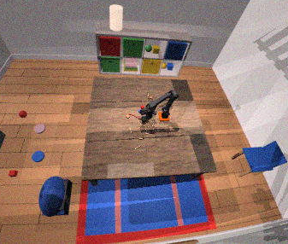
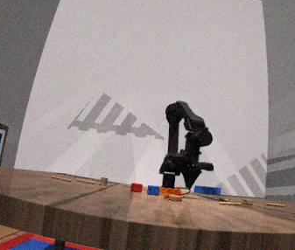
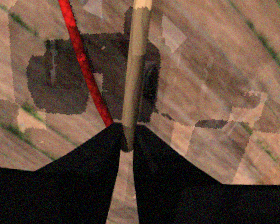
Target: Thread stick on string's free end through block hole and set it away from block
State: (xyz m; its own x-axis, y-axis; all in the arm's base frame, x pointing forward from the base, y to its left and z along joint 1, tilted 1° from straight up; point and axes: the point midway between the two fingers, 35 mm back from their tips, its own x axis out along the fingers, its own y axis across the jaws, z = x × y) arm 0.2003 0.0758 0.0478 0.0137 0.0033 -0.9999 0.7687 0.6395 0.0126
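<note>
The blue block lies 80 mm ahead of my gripper tip, 130 mm to the right of it and 20 mm below it. The rest, counted from my gripper tip: tan wooden cylinder 50 mm behind, 340 mm to the right, 20 mm below; thin pale wooden stick 10 mm ahead, 10 mm to the right; red block 50 mm ahead, 190 mm to the right, 20 mm below.
</note>
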